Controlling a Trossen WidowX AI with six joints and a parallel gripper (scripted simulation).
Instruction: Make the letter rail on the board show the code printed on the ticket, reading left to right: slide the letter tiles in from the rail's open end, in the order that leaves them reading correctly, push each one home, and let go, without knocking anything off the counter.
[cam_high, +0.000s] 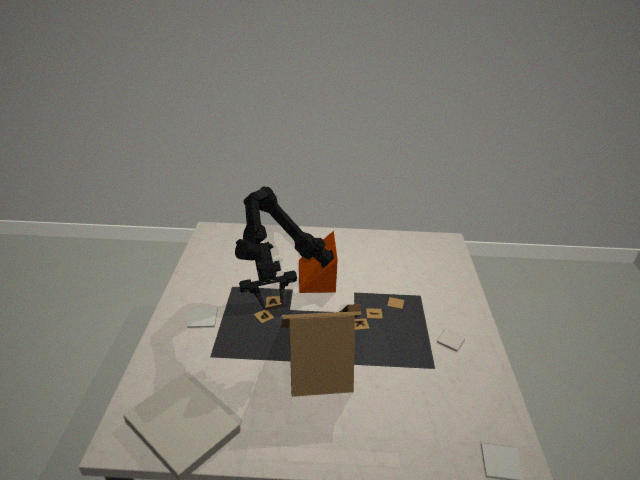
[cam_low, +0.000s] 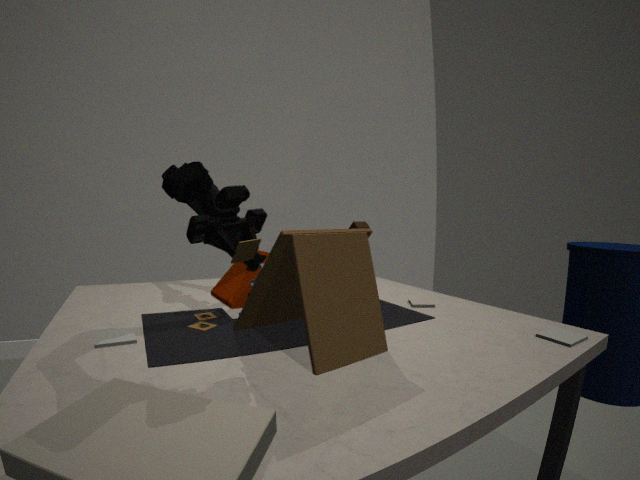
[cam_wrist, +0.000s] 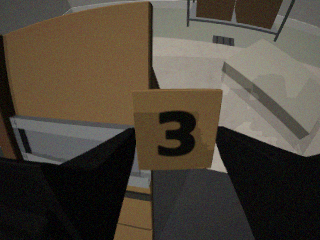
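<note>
The white ticket lies 7 cm behind my gripper tip, 15 cm to the left of it and 13 cm below it. Also, from my gripper tip: tile marked p (20 cm behind, 3 cm to the right, 21 cm below); dark mat (17 cm behind, 19 cm to the left, 22 cm below); tan tile marked 3 (right at my gripper tip).
</note>
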